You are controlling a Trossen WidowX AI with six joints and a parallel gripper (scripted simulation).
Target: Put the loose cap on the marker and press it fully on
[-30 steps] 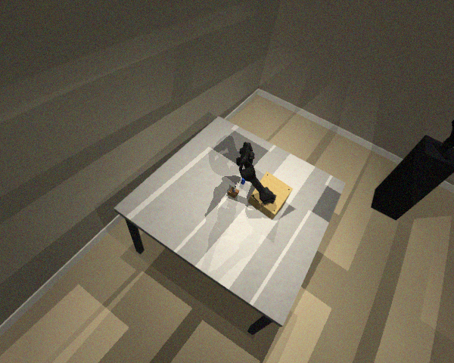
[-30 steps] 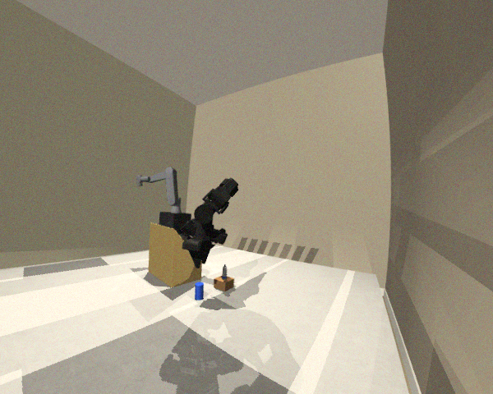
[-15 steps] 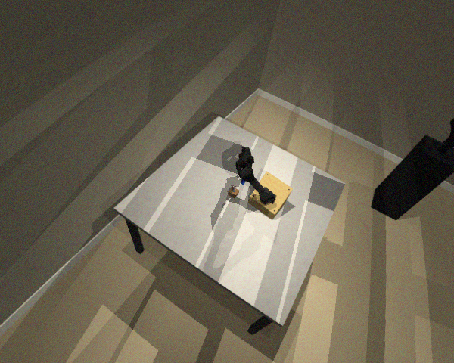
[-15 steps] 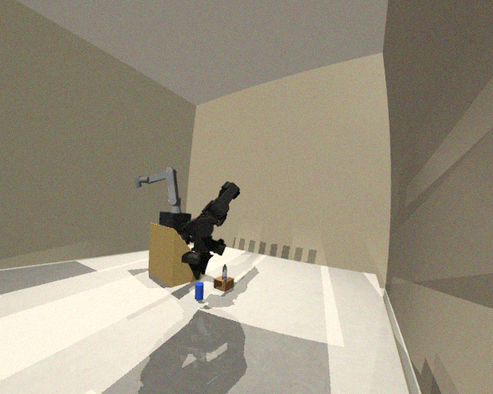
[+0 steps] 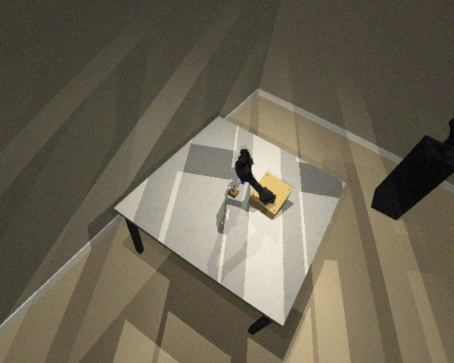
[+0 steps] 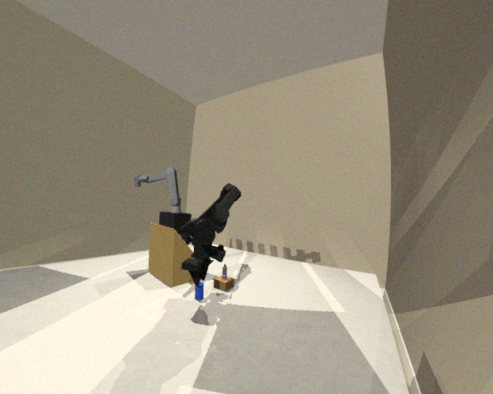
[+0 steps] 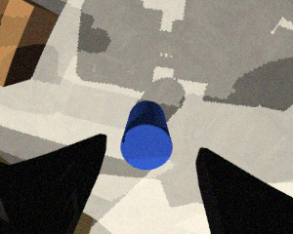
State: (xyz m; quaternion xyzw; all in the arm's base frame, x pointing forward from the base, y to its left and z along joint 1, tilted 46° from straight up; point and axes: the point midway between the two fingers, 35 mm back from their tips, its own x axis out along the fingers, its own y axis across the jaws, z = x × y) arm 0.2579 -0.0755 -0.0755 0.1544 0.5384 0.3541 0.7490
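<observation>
The blue cap is 30 mm below my gripper tip. Also, from my gripper tip: brown holder block: 140 mm to the left, 40 mm below, 10 mm ahead.
</observation>
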